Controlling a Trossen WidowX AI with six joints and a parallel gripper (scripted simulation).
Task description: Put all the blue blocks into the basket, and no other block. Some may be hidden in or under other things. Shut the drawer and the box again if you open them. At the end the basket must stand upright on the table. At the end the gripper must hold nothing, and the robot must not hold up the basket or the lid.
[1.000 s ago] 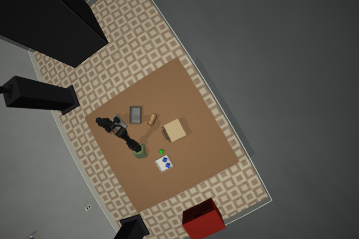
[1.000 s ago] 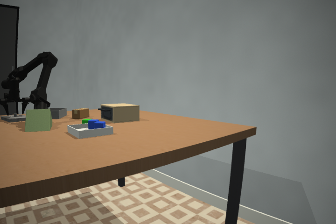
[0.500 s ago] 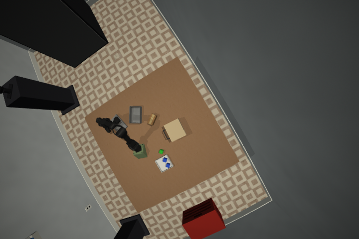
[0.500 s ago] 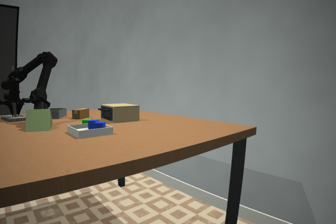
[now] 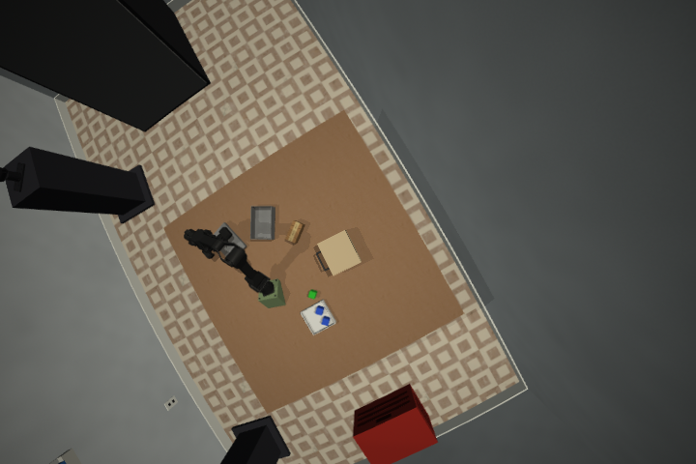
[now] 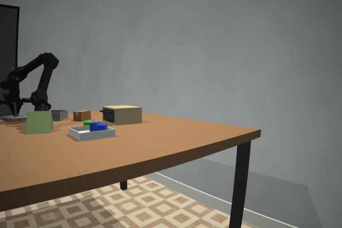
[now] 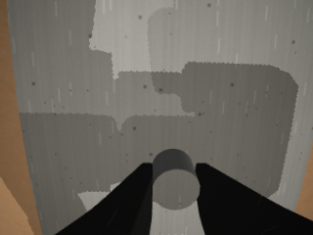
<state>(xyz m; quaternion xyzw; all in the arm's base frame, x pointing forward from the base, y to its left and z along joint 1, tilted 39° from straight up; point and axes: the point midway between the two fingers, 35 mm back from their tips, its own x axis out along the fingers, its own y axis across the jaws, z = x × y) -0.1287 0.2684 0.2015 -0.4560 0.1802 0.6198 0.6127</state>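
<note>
The brown box is 39 cm ahead of my hand, 11 cm to the right of it and 4 cm below it. Also, from my hand: grey lidded box (4 cm below); then white basket (30 cm ahead, 59 cm to the right, 6 cm below); then tan drawer unit (58 cm ahead, 31 cm to the right, 3 cm below).
</note>
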